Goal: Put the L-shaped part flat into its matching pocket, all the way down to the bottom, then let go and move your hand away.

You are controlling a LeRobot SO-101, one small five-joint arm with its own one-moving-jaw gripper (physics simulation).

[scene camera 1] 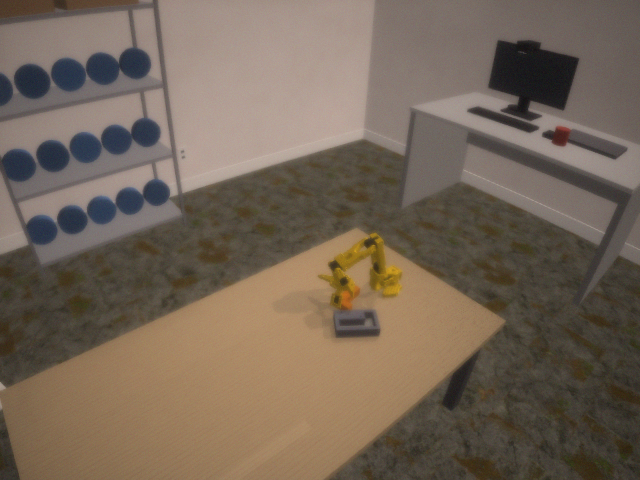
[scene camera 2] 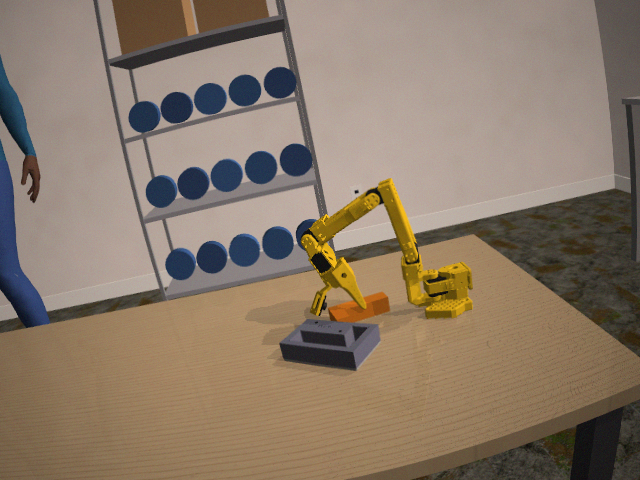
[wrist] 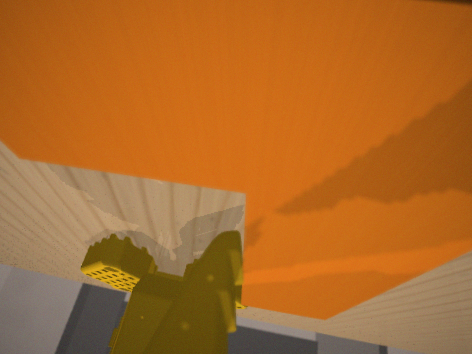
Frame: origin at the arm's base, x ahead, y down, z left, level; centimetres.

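Where they show: hand, tool point: [scene camera 1: 351, 296] [scene camera 2: 363, 306] [wrist: 241, 250]; arm's base, link origin: [scene camera 1: 381, 290] [scene camera 2: 435, 308] [wrist: 171, 258].
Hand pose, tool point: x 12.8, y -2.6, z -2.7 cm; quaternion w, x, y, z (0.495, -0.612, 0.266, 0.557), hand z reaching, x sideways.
Things, the pixels of their top centre, and the offset from my tool point. Level surfaces: height alone.
- orange L-shaped part, top centre: [wrist: 242, 263] [scene camera 2: 360, 305] [scene camera 1: 350, 295] dx +0.5, dy -0.4, dz +0.0 cm
- dark grey tray, top centre: [scene camera 2: 328, 333] [scene camera 1: 356, 319] dx +7.4, dy -1.1, dz +9.9 cm
- wooden table, surface height: dy +2.6 cm
The orange L-shaped part [scene camera 1: 347, 300] [scene camera 2: 378, 305] [wrist: 150, 95] lies on the table behind the tray, outside the pocket. It fills much of the wrist view. The dark grey tray [scene camera 1: 356, 332] [scene camera 2: 317, 355] [wrist: 30, 310] holds the recessed pocket; a raised grey block stands inside its walls. My yellow gripper [scene camera 1: 334, 292] [scene camera 2: 345, 304] is wide open and low at the part. One pointed jaw overlaps the part in scene camera 2, and a notched yellow jaw [wrist: 212, 285] reaches up beside its inner corner in the wrist view. Whether the jaw touches the part is unclear.
The wooden table [scene camera 1: 206, 372] [scene camera 2: 180, 403] carries the yellow arm base [scene camera 1: 388, 283] [scene camera 2: 448, 289], which stands right of the part. The tray is close in front of the part. A shelf rack, a desk with a monitor and part of a person are beyond the table.
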